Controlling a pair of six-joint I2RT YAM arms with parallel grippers.
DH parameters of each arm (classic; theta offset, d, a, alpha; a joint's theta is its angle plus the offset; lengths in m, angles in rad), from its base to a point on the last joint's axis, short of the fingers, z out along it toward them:
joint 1: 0 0.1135 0.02 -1.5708
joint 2: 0 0 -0.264 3.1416
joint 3: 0.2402 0 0.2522 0
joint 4: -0.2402 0 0.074 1.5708
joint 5: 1.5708 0 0 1.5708
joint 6: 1.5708 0.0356 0 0
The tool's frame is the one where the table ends.
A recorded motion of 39 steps. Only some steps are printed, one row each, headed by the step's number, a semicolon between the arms.
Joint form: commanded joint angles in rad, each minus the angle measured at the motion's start. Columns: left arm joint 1, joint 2, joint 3, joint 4, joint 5, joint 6; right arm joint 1, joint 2, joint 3, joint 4, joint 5, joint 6.
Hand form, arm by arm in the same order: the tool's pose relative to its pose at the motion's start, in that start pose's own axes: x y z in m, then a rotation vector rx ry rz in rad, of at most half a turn. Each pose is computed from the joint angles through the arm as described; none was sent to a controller.
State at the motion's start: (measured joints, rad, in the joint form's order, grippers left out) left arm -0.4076 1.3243 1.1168 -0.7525 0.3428 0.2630; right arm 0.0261 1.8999 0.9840 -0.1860 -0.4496 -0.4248
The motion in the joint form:
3: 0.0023 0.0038 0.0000 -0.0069 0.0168 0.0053; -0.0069 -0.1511 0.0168 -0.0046 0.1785 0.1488
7: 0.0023 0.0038 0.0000 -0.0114 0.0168 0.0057; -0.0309 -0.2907 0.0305 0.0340 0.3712 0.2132
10: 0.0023 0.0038 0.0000 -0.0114 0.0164 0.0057; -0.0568 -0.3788 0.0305 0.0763 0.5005 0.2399
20: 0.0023 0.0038 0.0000 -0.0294 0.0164 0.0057; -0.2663 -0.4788 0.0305 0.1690 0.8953 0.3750
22: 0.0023 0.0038 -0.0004 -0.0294 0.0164 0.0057; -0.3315 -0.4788 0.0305 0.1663 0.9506 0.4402
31: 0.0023 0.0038 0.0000 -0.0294 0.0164 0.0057; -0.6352 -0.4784 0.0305 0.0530 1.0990 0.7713
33: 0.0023 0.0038 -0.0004 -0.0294 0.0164 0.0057; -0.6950 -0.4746 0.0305 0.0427 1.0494 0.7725
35: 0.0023 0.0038 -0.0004 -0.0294 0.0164 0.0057; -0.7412 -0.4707 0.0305 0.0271 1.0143 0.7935
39: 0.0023 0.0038 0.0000 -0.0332 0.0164 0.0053; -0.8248 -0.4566 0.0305 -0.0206 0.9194 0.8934
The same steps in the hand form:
3: 0.0008 0.0002 0.0009 0.0174 0.0050 -0.0002; -0.0276 0.0013 -0.0452 0.2240 -0.0833 0.0959
7: 0.0013 0.0001 0.0009 0.0185 0.0091 -0.0013; -0.0487 -0.0001 -0.0953 0.4769 -0.2133 0.1392
10: 0.0013 0.0001 0.0009 0.0181 0.0092 -0.0013; -0.0563 -0.0011 -0.1301 0.6515 -0.3096 0.1752
20: 0.0031 -0.0005 0.0008 0.0226 0.0255 -0.0075; -0.0298 -0.0439 -0.2097 1.2035 -0.4451 0.5180
22: 0.0032 -0.0005 0.0009 0.0227 0.0258 -0.0076; -0.0156 -0.0567 -0.2226 1.2926 -0.4606 0.6355
31: 0.0031 -0.0005 0.0008 0.0226 0.0255 -0.0075; 0.0640 -0.0944 -0.2756 1.5973 -0.5109 1.1638
33: 0.0032 -0.0005 0.0009 0.0227 0.0258 -0.0076; 0.0787 -0.1000 -0.2840 1.5874 -0.5027 1.2026
35: 0.0032 -0.0005 0.0009 0.0227 0.0258 -0.0076; 0.0909 -0.1035 -0.2898 1.5787 -0.5042 1.2514
39: 0.0035 -0.0006 0.0008 0.0235 0.0289 -0.0092; 0.1149 -0.1089 -0.2965 1.5168 -0.5416 1.3965

